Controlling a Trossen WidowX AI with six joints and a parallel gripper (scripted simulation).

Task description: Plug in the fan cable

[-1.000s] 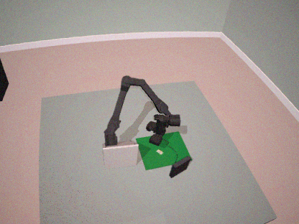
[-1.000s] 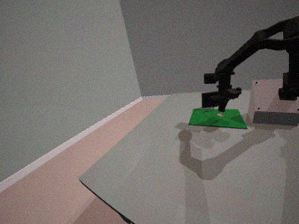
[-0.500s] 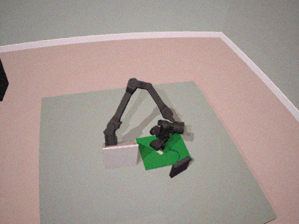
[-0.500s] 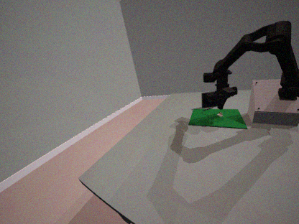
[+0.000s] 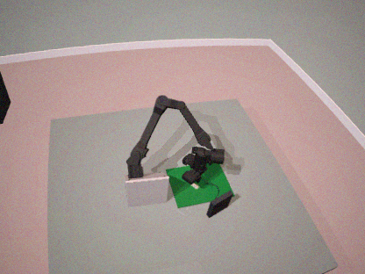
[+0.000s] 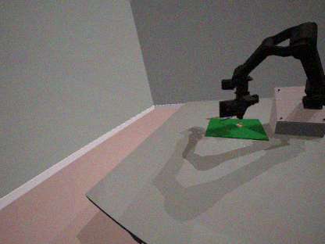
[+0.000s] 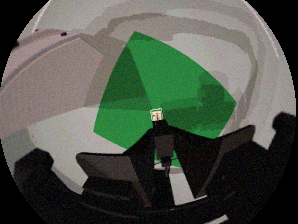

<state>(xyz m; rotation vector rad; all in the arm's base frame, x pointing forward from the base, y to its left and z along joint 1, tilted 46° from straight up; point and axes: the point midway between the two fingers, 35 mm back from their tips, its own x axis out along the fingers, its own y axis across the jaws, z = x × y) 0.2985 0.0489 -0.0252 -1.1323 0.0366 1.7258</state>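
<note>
My gripper tip is 60 mm above the fan header. Also, from my gripper tip: green board (80 mm below, 30 mm ahead, 20 mm to the left); dark fan (150 mm to the right, 80 mm ahead); fan plug (10 mm above).
</note>
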